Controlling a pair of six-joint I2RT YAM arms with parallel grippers.
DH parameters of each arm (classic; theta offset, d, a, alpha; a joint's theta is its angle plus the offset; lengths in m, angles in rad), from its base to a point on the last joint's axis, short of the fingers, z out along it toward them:
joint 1: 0 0.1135 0.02 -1.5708
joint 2: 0 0 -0.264 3.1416
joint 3: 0.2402 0 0.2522 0
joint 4: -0.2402 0 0.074 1.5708
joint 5: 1.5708 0 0 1.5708
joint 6: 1.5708 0.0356 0 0
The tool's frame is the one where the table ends.
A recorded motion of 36 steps. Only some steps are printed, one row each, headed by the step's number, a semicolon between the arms.
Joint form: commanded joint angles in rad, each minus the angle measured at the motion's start. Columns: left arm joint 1, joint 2, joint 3, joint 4, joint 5, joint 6; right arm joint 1, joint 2, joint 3, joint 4, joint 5, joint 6.
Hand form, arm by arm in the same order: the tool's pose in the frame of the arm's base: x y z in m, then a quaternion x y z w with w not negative. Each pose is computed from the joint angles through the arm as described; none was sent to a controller.
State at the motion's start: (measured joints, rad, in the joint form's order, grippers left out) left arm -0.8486 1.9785 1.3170 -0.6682 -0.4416 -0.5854; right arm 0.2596 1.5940 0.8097 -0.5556 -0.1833 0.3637
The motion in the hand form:
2: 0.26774 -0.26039 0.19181 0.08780 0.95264 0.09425 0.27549; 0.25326 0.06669 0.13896 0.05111 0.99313 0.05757 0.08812
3: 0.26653 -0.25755 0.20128 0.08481 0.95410 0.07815 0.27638; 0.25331 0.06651 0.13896 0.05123 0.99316 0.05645 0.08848
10: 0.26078 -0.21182 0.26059 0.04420 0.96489 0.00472 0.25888; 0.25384 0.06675 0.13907 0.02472 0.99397 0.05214 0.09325
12: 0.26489 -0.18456 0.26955 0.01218 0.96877 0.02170 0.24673; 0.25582 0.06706 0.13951 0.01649 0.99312 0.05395 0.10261
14: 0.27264 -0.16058 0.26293 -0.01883 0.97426 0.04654 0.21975; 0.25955 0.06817 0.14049 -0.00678 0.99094 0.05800 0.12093
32: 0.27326 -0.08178 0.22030 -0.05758 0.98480 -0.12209 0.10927; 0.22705 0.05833 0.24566 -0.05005 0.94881 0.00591 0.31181
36: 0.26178 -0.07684 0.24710 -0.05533 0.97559 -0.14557 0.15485; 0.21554 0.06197 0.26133 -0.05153 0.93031 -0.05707 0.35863
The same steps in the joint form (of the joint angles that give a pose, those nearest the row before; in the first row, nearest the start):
2: 0.0309 -0.1041 0.0202 -0.0461 -0.0645 0.0347; -0.0099 -0.0065 -0.0095 -0.0248 0.1259 -0.0053
3: 0.0359 -0.1328 0.0202 -0.0518 -0.0397 0.0347; -0.0103 -0.0065 -0.0095 -0.0248 0.1282 -0.0057
10: 0.1328 -0.3307 0.0202 -0.1724 0.1183 0.0305; -0.0092 -0.0065 -0.0095 -0.0195 0.1339 -0.0584
12: 0.2052 -0.3716 0.0175 -0.2396 0.1202 0.0313; -0.0099 -0.0065 -0.0095 -0.0008 0.1335 -0.0752
14: 0.2811 -0.3715 0.0008 -0.2850 0.1236 0.0324; -0.0099 -0.0065 -0.0096 0.0359 0.1293 -0.1205
32: 0.5776 -0.4559 -0.2434 -0.1640 0.6004 0.1743; 0.0095 -0.4147 0.0374 -0.0580 0.2998 -0.2377
36: 0.5859 -0.5589 -0.2434 -0.1640 0.6176 0.1743; 0.0649 -0.4845 0.0374 -0.0561 0.4673 -0.2537

